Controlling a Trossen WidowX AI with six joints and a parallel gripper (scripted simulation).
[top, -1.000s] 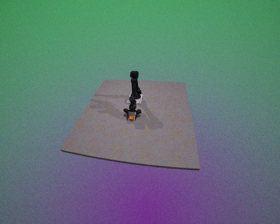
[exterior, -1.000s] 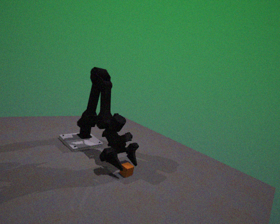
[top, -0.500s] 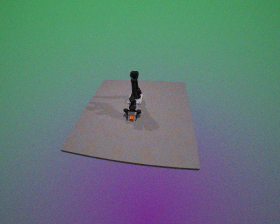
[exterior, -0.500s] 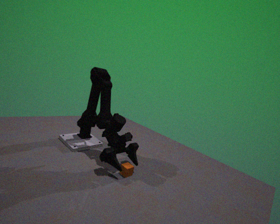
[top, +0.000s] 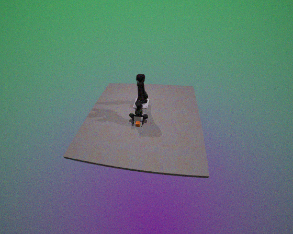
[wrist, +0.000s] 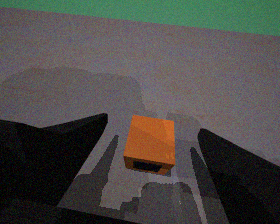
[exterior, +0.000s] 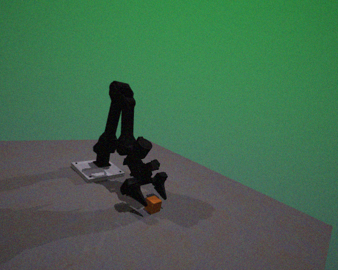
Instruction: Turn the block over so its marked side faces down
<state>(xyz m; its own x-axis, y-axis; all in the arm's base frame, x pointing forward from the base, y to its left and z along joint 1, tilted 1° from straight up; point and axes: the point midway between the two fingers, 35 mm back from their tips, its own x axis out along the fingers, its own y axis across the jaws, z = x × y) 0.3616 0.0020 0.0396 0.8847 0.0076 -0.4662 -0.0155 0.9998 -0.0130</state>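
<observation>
Now: gripper tip 20 mm past the orange block and 20 mm above it.
</observation>
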